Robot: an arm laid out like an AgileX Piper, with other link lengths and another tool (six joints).
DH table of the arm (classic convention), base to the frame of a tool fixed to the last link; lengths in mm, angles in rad. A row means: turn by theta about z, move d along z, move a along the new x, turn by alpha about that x. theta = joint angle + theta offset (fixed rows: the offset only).
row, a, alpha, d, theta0
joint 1, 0.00, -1.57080, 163.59, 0.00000
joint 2, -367.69, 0.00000, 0.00, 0.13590
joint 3, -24.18, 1.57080, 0.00, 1.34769
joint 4, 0.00, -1.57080, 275.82, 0.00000
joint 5, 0.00, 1.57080, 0.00, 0.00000
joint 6, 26.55, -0.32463, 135.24, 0.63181
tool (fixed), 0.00, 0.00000, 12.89, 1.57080
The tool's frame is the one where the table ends.
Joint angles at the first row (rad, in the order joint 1, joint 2, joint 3, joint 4, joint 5, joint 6):
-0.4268, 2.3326, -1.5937, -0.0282, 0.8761, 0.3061
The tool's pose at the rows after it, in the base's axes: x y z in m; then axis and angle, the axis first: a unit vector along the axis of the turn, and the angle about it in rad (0 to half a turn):
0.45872 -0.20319 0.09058 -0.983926 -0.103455 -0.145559 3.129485
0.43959 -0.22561 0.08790 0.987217 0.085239 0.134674 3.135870
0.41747 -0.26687 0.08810 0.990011 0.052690 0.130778 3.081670
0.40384 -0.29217 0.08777 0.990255 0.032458 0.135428 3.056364
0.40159 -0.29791 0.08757 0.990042 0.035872 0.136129 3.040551
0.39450 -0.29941 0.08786 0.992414 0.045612 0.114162 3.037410
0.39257 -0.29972 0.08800 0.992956 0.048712 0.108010 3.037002
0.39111 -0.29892 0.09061 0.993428 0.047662 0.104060 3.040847
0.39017 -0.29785 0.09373 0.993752 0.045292 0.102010 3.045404
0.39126 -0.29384 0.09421 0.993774 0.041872 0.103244 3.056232
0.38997 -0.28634 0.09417 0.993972 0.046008 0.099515 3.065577
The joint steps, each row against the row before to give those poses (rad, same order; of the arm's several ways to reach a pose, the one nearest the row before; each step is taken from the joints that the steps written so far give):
-0.0269, -0.0020, 0.0312, -0.0156, 0.0290, 0.0000
-0.0506, -0.0089, 0.0311, -0.0295, -0.0101, 0.0076
-0.0820, -0.0049, 0.0065, -0.0545, -0.0201, 0.0270
-0.0544, 0.0000, 0.0000, -0.0143, -0.0208, 0.0000
-0.0080, 0.0000, 0.0000, -0.0175, -0.0115, 0.0000
-0.0008, 0.0000, 0.0000, -0.0382, 0.0325, 0.0032
0.0000, 0.0000, 0.0000, -0.0101, 0.0092, -0.0003
0.0000, -0.0048, 0.0000, -0.0001, 0.0137, 0.0000
0.0000, -0.0059, 0.0000, 0.0039, 0.0124, 0.0000
0.0043, -0.0025, 0.0037, 0.0145, 0.0040, 0.0000
0.0102, -0.0083, 0.0198, 0.0021, -0.0001, 0.0001

